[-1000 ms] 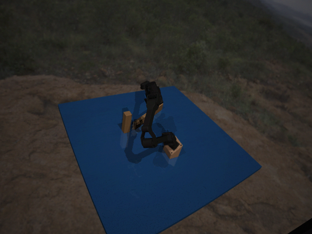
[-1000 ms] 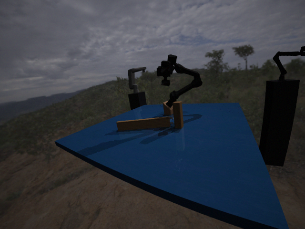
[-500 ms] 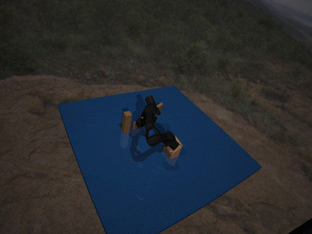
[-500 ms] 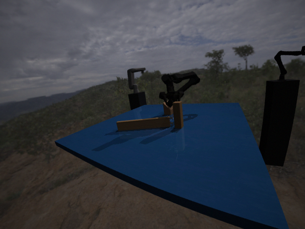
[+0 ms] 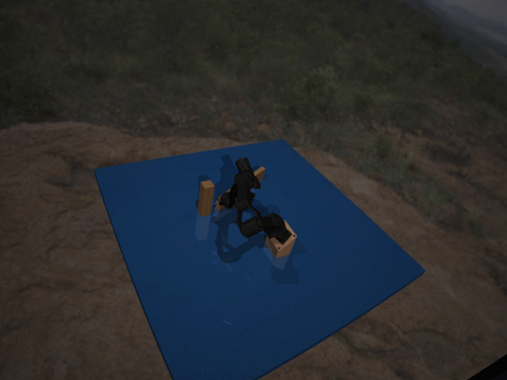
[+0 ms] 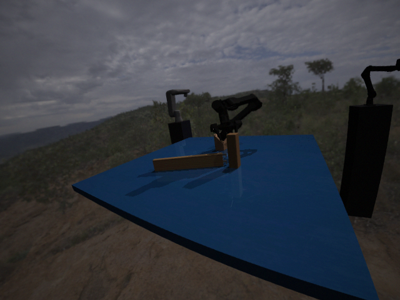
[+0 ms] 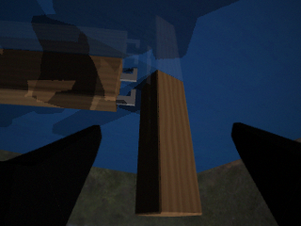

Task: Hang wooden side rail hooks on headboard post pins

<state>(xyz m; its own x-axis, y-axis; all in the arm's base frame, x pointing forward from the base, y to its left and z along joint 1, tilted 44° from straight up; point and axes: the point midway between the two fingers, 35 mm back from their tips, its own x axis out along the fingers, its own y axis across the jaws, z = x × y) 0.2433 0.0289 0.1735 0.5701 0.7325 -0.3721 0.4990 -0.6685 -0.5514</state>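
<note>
Now: the headboard post 80 mm ahead of my gripper tip, 50 mm to the left of it and 50 mm below it.
</note>
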